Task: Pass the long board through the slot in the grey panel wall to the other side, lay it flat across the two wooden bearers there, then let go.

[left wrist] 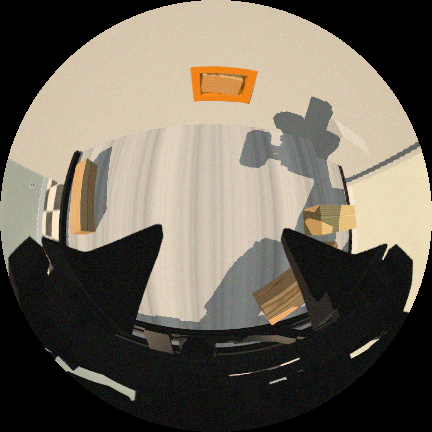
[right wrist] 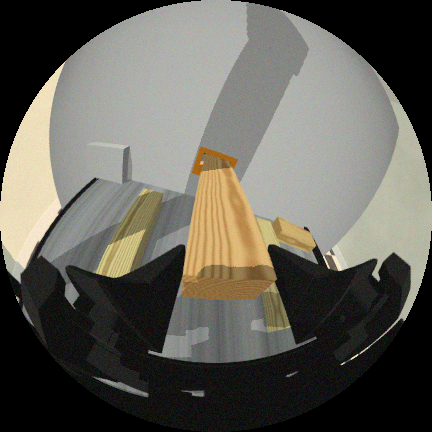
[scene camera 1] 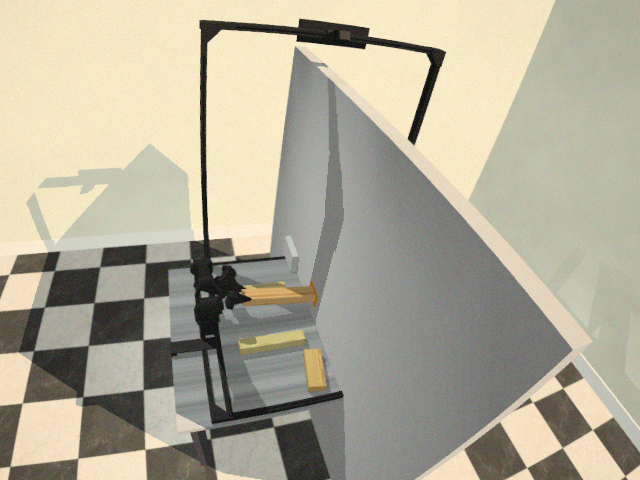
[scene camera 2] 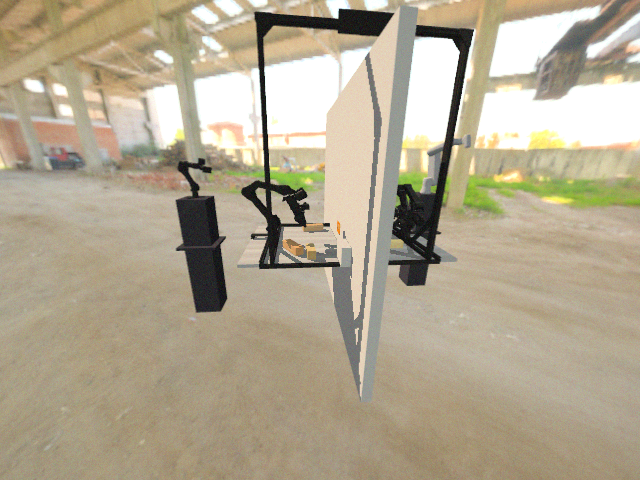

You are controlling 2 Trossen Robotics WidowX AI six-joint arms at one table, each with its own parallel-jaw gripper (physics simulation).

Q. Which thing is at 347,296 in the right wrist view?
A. The right gripper.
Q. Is the left gripper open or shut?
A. Open.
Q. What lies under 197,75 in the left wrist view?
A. An orange-framed slot.
